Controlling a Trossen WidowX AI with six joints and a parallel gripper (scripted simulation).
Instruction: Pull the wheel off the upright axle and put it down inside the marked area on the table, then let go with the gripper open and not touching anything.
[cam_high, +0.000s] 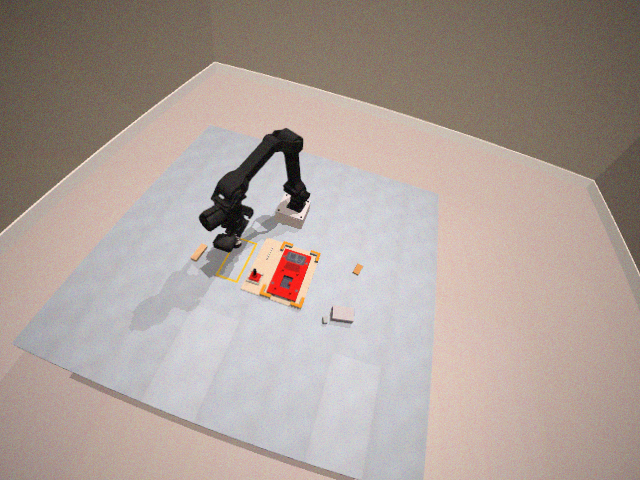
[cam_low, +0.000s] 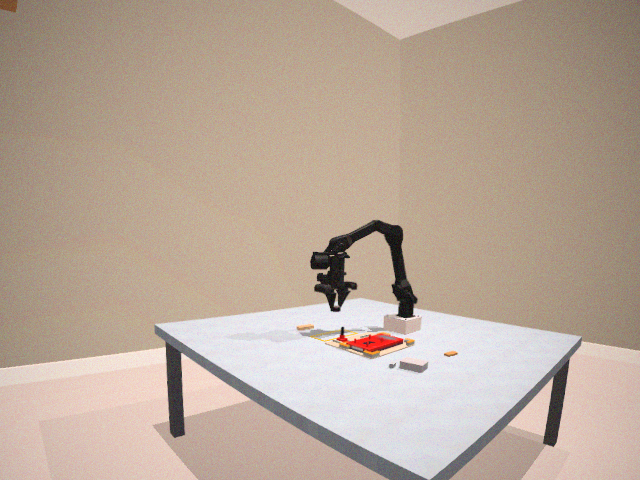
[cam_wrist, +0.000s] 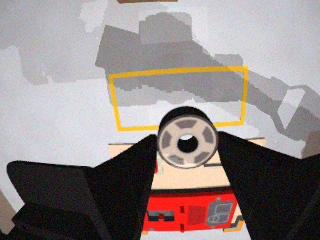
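Right now my gripper tip is 140 mm to the left of the tan block, 100 mm above it and 50 mm short of it. Round my gripper tip: wheel (right at my gripper tip); small cube (390 mm to the left, 100 mm below, 80 mm ahead); grey block (440 mm to the left, 100 mm below, 30 mm ahead).
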